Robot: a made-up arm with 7 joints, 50 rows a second.
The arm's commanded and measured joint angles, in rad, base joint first. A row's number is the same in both.
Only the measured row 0 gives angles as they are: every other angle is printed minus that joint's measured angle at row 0.
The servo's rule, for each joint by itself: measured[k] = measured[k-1] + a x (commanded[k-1-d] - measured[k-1]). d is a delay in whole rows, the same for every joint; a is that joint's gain. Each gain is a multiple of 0.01, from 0.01 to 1. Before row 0 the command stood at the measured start. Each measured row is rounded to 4 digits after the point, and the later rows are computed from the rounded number. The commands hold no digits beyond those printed.
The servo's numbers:
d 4
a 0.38 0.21 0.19 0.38 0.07 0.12 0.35
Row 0, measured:
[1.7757 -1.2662 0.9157 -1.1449 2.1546 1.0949 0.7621]
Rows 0 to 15, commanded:
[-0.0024 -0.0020 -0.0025 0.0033 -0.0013 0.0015 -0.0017]
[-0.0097 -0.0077 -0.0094 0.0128 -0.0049 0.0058 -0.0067]
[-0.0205 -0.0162 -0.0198 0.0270 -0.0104 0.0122 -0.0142]
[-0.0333 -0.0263 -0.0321 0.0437 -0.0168 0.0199 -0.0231]
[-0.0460 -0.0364 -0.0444 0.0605 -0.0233 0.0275 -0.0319]
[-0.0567 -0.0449 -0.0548 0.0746 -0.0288 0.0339 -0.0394]
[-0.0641 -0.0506 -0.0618 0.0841 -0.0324 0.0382 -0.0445]
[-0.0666 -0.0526 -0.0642 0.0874 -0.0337 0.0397 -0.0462]
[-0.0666 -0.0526 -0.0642 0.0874 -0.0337 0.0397 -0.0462]
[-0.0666 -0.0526 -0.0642 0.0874 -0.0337 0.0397 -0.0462]
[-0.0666 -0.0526 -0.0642 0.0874 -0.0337 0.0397 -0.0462]
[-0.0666 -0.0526 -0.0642 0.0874 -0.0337 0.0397 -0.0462]
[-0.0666 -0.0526 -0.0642 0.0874 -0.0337 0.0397 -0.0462]
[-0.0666 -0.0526 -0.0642 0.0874 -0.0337 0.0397 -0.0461]
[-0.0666 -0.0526 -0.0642 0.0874 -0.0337 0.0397 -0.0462]
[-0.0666 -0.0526 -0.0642 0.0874 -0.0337 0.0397 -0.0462]
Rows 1 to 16, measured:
[0.0000 0.0000 0.0000 0.0000 0.0000 0.0000 0.0000]
[0.0000 0.0000 0.0000 0.0000 0.0000 0.0000 0.0000]
[0.0000 0.0000 0.0000 0.0000 0.0000 0.0000 0.0000]
[0.0000 0.0000 0.0000 0.0000 0.0000 0.0000 0.0000]
[-0.0009 -0.0004 -0.0005 0.0013 -0.0001 0.0002 -0.0006]
[-0.0042 -0.0019 -0.0022 0.0057 -0.0004 0.0009 -0.0027]
[-0.0104 -0.0049 -0.0055 0.0138 -0.0011 0.0023 -0.0067]
[-0.0191 -0.0094 -0.0106 0.0252 -0.0022 0.0044 -0.0124]
[-0.0293 -0.0151 -0.0170 0.0386 -0.0037 0.0072 -0.0192]
[-0.0397 -0.0214 -0.0242 0.0523 -0.0055 0.0104 -0.0263]
[-0.0490 -0.0275 -0.0313 0.0644 -0.0074 0.0137 -0.0327]
[-0.0557 -0.0328 -0.0376 0.0731 -0.0092 0.0168 -0.0374]
[-0.0598 -0.0370 -0.0427 0.0785 -0.0109 0.0195 -0.0405]
[-0.0624 -0.0403 -0.0468 0.0819 -0.0125 0.0219 -0.0425]
[-0.0640 -0.0429 -0.0501 0.0840 -0.0140 0.0240 -0.0438]
[-0.0650 -0.0449 -0.0528 0.0853 -0.0154 0.0259 -0.0446]

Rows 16 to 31, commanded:
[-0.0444 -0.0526 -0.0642 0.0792 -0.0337 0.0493 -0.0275]
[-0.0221 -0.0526 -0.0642 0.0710 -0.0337 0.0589 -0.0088]
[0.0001 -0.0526 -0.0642 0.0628 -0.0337 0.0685 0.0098]
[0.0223 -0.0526 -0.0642 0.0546 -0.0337 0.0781 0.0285]
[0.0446 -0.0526 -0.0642 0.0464 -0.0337 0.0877 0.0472]
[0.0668 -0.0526 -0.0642 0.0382 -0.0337 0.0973 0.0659]
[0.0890 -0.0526 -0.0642 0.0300 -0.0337 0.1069 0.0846]
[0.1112 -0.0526 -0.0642 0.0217 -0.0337 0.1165 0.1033]
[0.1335 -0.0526 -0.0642 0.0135 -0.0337 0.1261 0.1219]
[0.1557 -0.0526 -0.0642 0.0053 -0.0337 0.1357 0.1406]
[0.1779 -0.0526 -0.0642 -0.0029 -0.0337 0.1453 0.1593]
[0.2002 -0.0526 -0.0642 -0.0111 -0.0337 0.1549 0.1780]
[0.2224 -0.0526 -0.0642 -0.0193 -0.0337 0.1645 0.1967]
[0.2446 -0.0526 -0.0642 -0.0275 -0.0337 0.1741 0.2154]
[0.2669 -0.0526 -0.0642 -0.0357 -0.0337 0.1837 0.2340]
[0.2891 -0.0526 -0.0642 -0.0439 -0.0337 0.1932 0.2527]
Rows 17 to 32, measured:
[-0.0656 -0.0465 -0.0550 0.0861 -0.0167 0.0276 -0.0452]
[-0.0660 -0.0478 -0.0567 0.0866 -0.0179 0.0291 -0.0455]
[-0.0662 -0.0488 -0.0581 0.0869 -0.0190 0.0304 -0.0457]
[-0.0664 -0.0496 -0.0593 0.0871 -0.0200 0.0315 -0.0459]
[-0.0580 -0.0502 -0.0602 0.0841 -0.0210 0.0336 -0.0395]
[-0.0444 -0.0507 -0.0610 0.0791 -0.0219 0.0366 -0.0288]
[-0.0275 -0.0511 -0.0616 0.0729 -0.0227 0.0404 -0.0153]
[-0.0086 -0.0514 -0.0621 0.0659 -0.0235 0.0449 0.0000]
[0.0116 -0.0517 -0.0625 0.0585 -0.0242 0.0500 0.0165]
[0.0326 -0.0519 -0.0628 0.0508 -0.0249 0.0557 0.0338]
[0.0540 -0.0520 -0.0631 0.0429 -0.0255 0.0618 0.0516]
[0.0757 -0.0521 -0.0633 0.0348 -0.0261 0.0684 0.0697]
[0.0977 -0.0522 -0.0635 0.0267 -0.0266 0.0753 0.0880]
[0.1197 -0.0523 -0.0636 0.0186 -0.0271 0.0825 0.1064]
[0.1418 -0.0524 -0.0637 0.0104 -0.0276 0.0900 0.1249]
[0.1640 -0.0524 -0.0638 0.0022 -0.0280 0.0978 0.1435]

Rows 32 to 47, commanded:
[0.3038 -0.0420 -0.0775 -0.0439 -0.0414 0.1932 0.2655]
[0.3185 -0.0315 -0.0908 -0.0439 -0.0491 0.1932 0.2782]
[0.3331 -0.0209 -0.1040 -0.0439 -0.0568 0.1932 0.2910]
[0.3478 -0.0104 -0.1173 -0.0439 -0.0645 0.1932 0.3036]
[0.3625 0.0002 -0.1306 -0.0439 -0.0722 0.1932 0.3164]
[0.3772 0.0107 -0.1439 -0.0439 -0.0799 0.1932 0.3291]
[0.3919 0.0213 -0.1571 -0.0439 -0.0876 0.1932 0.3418]
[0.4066 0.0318 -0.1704 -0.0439 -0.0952 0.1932 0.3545]
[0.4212 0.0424 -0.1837 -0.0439 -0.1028 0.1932 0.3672]
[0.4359 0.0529 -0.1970 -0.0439 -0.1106 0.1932 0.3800]
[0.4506 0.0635 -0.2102 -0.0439 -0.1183 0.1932 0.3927]
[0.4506 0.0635 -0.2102 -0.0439 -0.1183 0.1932 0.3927]
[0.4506 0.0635 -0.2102 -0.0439 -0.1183 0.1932 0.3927]
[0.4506 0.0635 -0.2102 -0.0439 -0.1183 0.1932 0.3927]
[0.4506 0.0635 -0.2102 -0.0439 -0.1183 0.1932 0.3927]
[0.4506 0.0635 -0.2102 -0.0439 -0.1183 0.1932 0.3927]
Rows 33 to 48, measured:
[0.1862 -0.0524 -0.0639 -0.0060 -0.0284 0.1058 0.1621]
[0.2084 -0.0524 -0.0640 -0.0142 -0.0288 0.1140 0.1808]
[0.2306 -0.0524 -0.0640 -0.0224 -0.0291 0.1224 0.1994]
[0.2528 -0.0524 -0.0640 -0.0306 -0.0294 0.1309 0.2181]
[0.2722 -0.0502 -0.0666 -0.0357 -0.0302 0.1384 0.2347]
[0.2898 -0.0463 -0.0712 -0.0388 -0.0315 0.1450 0.2499]
[0.3063 -0.0410 -0.0774 -0.0407 -0.0333 0.1508 0.2643]
[0.3221 -0.0346 -0.0850 -0.0419 -0.0355 0.1559 0.2781]
[0.3375 -0.0273 -0.0937 -0.0427 -0.0381 0.1604 0.2915]
[0.3526 -0.0193 -0.1032 -0.0432 -0.0410 0.1643 0.3047]
[0.3675 -0.0108 -0.1134 -0.0435 -0.0443 0.1678 0.3177]
[0.3824 -0.0019 -0.1242 -0.0437 -0.0479 0.1708 0.3306]
[0.3971 0.0074 -0.1355 -0.0438 -0.0517 0.1735 0.3434]
[0.4118 0.0170 -0.1472 -0.0438 -0.0558 0.1759 0.3562]
[0.4265 0.0268 -0.1592 -0.0438 -0.0602 0.1780 0.3690]
[0.4357 0.0345 -0.1689 -0.0438 -0.0643 0.1798 0.3773]

